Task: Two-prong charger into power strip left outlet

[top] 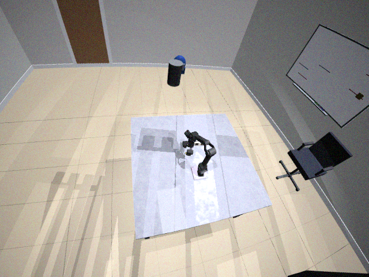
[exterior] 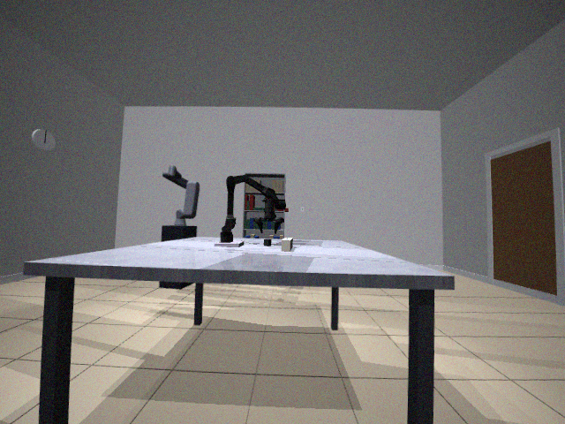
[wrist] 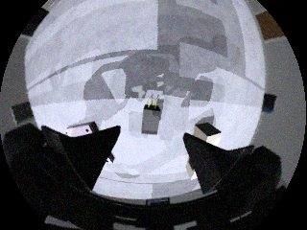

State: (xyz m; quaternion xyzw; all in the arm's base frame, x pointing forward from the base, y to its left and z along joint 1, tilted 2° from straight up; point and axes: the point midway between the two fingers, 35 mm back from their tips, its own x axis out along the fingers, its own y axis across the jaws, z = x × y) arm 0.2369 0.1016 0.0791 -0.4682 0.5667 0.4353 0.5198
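My gripper tip is now 50 mm above the charger and 10 mm to the right of it.
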